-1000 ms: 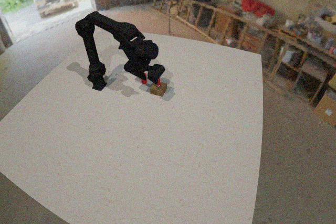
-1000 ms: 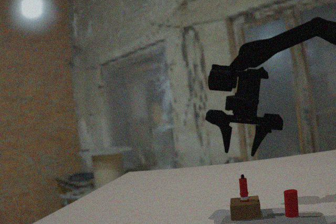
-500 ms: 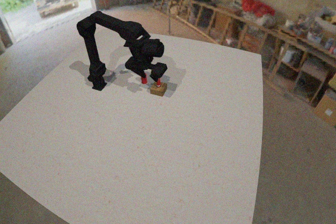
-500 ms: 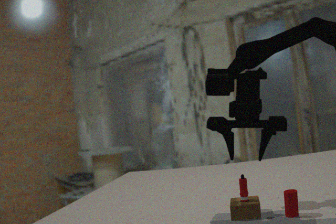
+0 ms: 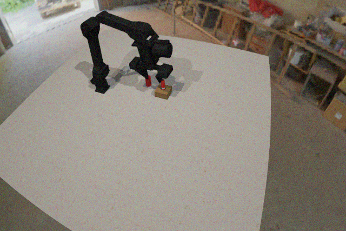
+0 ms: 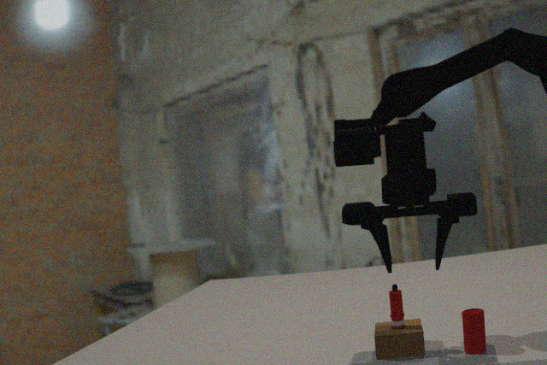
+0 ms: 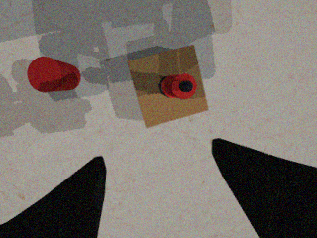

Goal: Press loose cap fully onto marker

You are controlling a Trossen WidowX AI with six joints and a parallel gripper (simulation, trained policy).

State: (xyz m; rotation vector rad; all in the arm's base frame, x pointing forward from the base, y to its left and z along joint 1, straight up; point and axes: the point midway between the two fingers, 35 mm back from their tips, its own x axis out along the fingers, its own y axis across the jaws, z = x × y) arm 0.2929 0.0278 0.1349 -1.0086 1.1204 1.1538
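The red cap lies 7 cm behind my gripper tip, 7 cm to the left of it and 7 cm below it. Round my gripper tip: holder block (3 cm ahead, 3 cm to the left, 9 cm below).
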